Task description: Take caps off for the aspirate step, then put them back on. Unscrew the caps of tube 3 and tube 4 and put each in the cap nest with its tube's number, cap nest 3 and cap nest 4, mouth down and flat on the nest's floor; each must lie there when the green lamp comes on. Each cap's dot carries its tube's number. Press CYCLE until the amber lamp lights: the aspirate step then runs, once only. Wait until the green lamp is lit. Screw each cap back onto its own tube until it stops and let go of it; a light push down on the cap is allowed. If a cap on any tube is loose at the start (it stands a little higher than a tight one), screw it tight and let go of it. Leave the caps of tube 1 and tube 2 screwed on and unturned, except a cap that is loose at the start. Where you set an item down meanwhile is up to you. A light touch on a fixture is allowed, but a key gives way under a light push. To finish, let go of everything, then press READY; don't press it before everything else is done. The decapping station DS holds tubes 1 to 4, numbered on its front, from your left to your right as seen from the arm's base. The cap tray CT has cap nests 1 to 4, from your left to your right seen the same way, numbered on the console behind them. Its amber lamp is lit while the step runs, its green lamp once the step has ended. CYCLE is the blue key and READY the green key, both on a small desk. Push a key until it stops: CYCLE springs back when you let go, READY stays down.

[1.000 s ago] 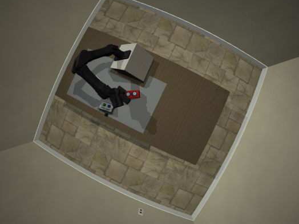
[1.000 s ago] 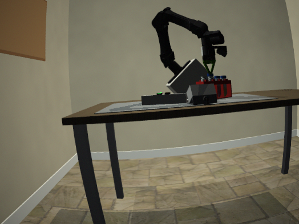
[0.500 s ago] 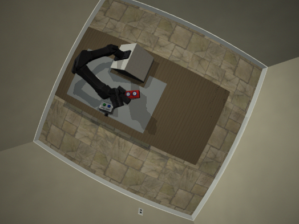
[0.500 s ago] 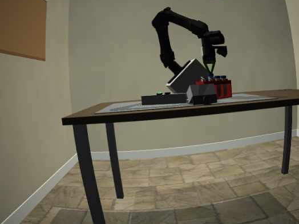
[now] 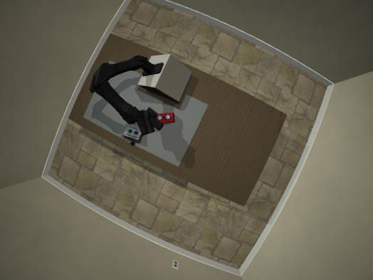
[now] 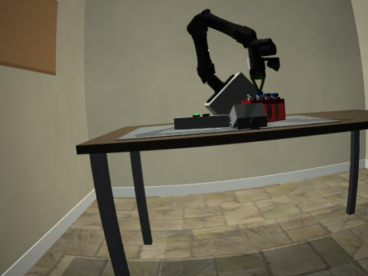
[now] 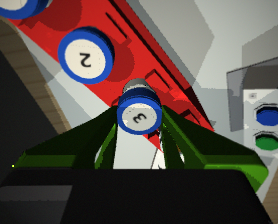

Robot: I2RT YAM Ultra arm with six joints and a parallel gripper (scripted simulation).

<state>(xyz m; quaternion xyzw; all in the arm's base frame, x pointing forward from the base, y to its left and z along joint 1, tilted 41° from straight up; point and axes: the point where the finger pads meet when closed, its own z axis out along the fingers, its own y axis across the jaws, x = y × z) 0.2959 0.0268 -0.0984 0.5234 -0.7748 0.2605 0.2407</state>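
Now: the cap 2 50 mm to the left of my hand, 20 mm below it and 20 mm behind it. From my hand the other things lie so: blue key (130 mm ahead, 100 mm to the right, 70 mm below); cap 1 (100 mm to the left, 40 mm behind, 20 mm below); cap 3 (10 mm below).
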